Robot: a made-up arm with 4 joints.
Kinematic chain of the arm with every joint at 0, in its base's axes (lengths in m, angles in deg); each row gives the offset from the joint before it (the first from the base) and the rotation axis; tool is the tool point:
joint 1: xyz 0 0 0.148 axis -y
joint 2: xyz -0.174 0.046 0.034 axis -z
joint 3: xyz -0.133 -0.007 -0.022 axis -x
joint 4: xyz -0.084 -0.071 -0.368 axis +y
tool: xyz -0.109 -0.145 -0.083
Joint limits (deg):
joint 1: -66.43..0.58
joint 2: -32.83..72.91
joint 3: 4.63..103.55
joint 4: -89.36..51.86
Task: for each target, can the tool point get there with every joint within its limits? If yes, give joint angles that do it. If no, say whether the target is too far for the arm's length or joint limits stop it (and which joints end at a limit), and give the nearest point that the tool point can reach.
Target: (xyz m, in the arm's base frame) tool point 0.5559 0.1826 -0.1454
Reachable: no: joint limits stop it (at a limit: joint 1, joint 2, joint 3, joint 4) | nearest point 0.2824 -0.3811 0.3360 | short by 0.790 m
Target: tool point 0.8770 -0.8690 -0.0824
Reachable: no: too far | nearest point 0.2429 -0.4398 0.3193 | short by 0.865 m
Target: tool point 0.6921 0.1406 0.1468
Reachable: no: joint limits stop it (at a limit: joint 1, joint 2, joint 3, joint 4) | nearest point 0.2824 -0.3811 0.3360 | short by 0.690 m
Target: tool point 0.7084 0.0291 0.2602
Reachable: no: joint limits stop it (at a limit: joint 1, joint 2, joint 3, joint 4) | nearest point 0.2824 -0.3811 0.3360 | short by 0.596 m
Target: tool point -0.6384 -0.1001 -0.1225
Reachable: yes | joints -7.10 48.09 25.19 -70.17
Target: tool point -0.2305 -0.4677 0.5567
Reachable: yes | joints -33.65 -9.30 88.06 -1.28
